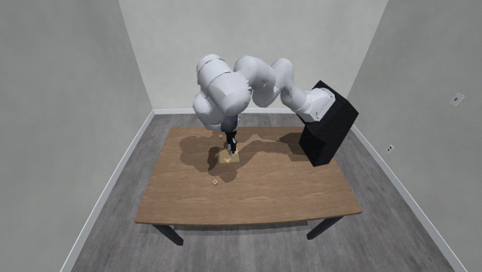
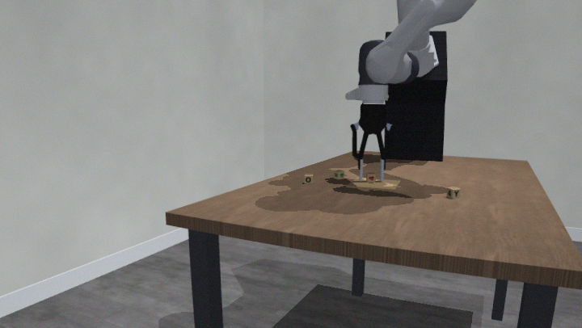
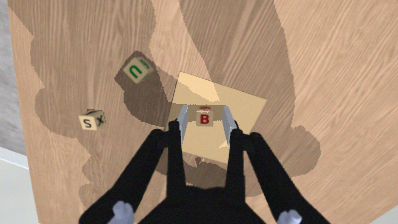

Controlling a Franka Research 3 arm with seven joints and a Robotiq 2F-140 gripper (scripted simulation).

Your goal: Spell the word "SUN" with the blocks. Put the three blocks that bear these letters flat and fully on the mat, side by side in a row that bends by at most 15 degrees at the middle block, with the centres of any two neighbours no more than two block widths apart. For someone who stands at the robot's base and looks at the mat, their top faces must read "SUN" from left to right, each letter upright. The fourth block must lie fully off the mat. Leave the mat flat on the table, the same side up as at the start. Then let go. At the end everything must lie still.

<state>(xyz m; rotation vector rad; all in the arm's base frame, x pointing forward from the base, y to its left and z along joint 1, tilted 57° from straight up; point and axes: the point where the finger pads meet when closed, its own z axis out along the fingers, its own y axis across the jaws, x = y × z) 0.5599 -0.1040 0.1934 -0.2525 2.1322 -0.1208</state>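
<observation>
The tan mat lies 40 mm below my hand, 20 mm ahead of it and 10 mm to the left of it. Also, from my hand: S block 180 mm to the right, 60 mm ahead, 30 mm below; U block 110 mm to the right, 40 mm behind, 30 mm below.
</observation>
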